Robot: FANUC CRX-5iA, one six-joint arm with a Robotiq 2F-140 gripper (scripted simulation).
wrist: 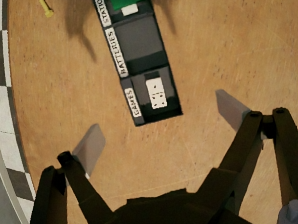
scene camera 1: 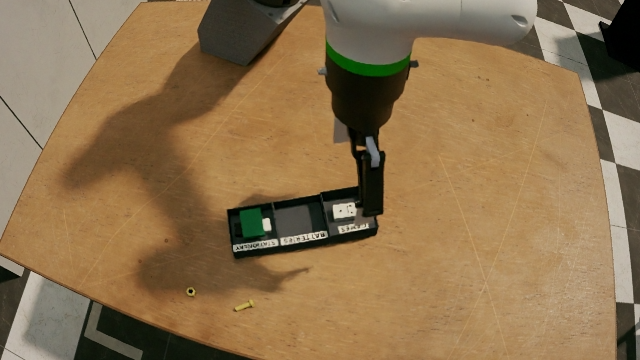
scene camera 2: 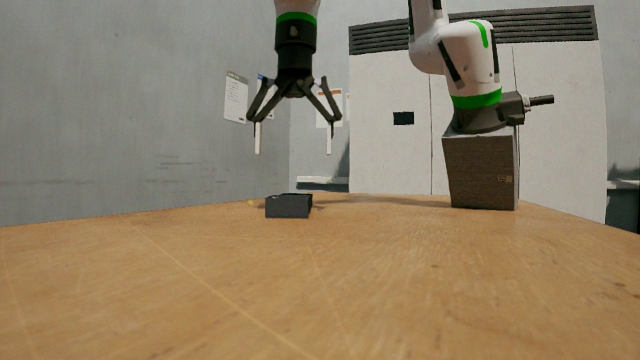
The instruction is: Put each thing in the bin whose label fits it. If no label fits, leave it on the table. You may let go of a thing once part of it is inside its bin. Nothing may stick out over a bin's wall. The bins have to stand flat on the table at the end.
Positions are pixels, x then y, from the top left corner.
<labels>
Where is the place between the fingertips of my gripper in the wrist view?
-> At 157, 118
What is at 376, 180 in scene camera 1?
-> My gripper.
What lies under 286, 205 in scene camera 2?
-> A three-bin tray.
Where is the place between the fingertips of my gripper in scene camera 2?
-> At 293, 154
</labels>
